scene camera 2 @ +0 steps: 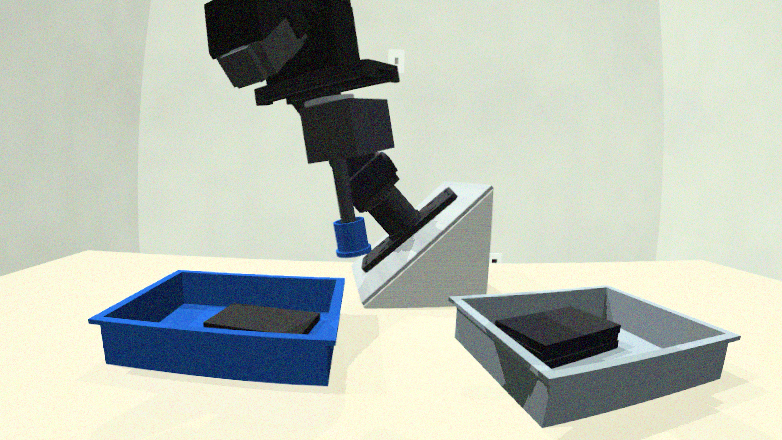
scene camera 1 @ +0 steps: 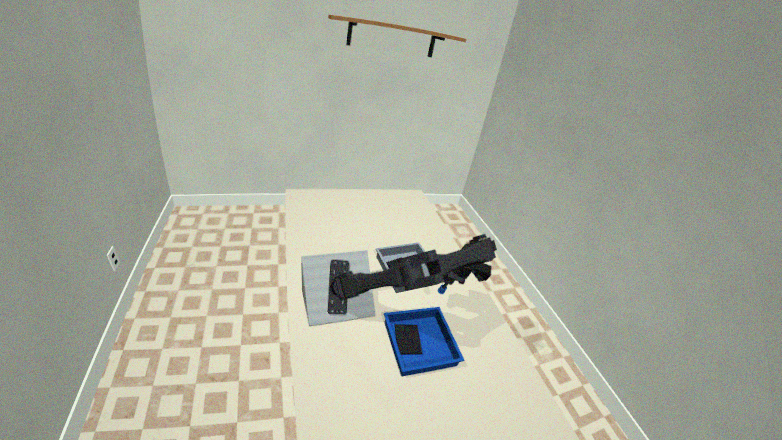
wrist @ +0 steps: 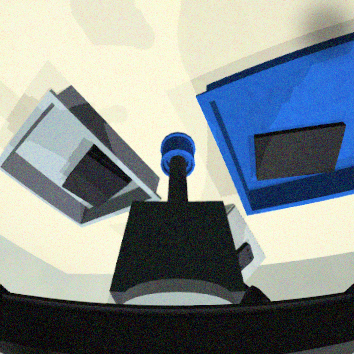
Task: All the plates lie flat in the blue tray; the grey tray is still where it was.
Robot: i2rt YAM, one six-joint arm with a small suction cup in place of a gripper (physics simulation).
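Frame: origin at the arm's base, x ahead, y left, z up, level; metres.
Where they show: end effector, tool point: (scene camera 2: 354,252) (scene camera 1: 441,291) (wrist: 177,147); arm's base, origin of the base link: (scene camera 2: 409,231) (scene camera 1: 338,287).
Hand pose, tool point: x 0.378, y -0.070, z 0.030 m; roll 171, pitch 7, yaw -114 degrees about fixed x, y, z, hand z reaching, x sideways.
Each offset is from my tool point to the top centre of the thing.
The blue tray @[dx -0.097, dy -0.143, dz -0.075 m] (scene camera 1: 440,342) (scene camera 2: 218,352) (wrist: 300,85) holds one flat dark plate @[dx -0.139, dy -0.121, dz -0.113 m] (scene camera 1: 408,339) (scene camera 2: 262,319) (wrist: 300,151). The grey tray @[dx -0.048, dy +0.245, dz -0.075 m] (scene camera 1: 394,253) (scene camera 2: 639,383) (wrist: 45,132) holds a stack of dark plates @[dx -0.082, dy +0.227, dz -0.093 m] (scene camera 2: 563,327) (wrist: 97,177); the upper one is slightly turned on those below, and their exact number is unclear. In scene camera 1 the arm hides that stack. My gripper, a blue suction cup (scene camera 1: 441,289) (scene camera 2: 352,239) (wrist: 178,150), points down with nothing on it. It hangs above the table, between the two trays in the wrist view.
A grey wedge (scene camera 1: 317,290) (scene camera 2: 437,276) (wrist: 253,247) carries the arm's base behind the trays. The arm reaches out over the grey tray's near side in scene camera 1. A wooden wall shelf (scene camera 1: 396,27) is high on the far wall.
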